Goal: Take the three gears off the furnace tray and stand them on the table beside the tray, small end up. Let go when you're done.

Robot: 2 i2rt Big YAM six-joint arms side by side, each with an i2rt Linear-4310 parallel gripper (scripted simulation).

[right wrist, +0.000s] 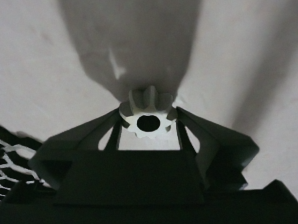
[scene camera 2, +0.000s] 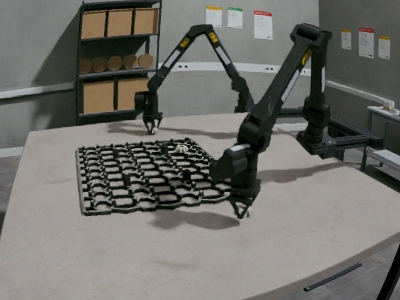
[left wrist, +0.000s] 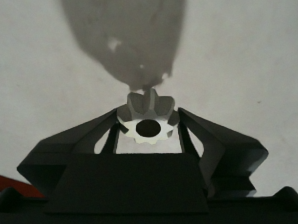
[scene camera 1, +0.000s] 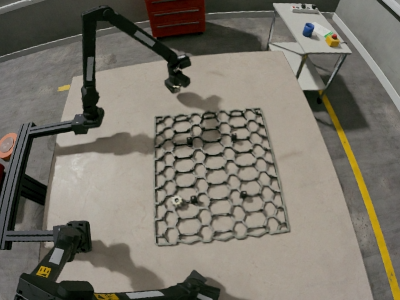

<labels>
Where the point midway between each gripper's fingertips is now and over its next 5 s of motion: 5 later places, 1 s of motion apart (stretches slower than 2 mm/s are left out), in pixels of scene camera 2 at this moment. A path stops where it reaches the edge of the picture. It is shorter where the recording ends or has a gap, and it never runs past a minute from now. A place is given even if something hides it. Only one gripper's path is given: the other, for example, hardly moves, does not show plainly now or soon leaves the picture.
The left gripper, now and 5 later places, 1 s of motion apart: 243, 214; 242, 221; 212, 164; 229, 92; 226, 93; 232, 179
</labels>
